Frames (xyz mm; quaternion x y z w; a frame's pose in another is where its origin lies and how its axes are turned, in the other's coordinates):
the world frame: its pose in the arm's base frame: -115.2 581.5 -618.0 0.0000 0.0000 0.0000 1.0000
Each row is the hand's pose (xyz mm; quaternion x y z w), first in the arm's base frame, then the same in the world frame.
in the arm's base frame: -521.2 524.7 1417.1 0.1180 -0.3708 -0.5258 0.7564
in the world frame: -406.0 -56.8 2035.1 0.1180 -0.3708 -0.5258 0.7564
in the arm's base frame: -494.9 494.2 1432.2 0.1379 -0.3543 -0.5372 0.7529
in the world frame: -379.7 -87.3 2050.2 0.1379 -0.3543 -0.5372 0.7529
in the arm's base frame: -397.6 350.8 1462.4 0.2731 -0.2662 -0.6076 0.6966
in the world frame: -282.4 -230.7 2080.4 0.2731 -0.2662 -0.6076 0.6966
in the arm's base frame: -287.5 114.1 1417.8 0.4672 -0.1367 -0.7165 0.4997
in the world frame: -172.3 -467.4 2035.8 0.4672 -0.1367 -0.7165 0.4997
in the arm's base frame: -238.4 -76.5 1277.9 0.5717 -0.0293 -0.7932 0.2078
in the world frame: -123.2 -658.0 1895.9 0.5717 -0.0293 -0.7932 0.2078
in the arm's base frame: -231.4 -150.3 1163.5 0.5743 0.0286 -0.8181 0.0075
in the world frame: -116.2 -731.8 1781.5 0.5743 0.0286 -0.8181 0.0075
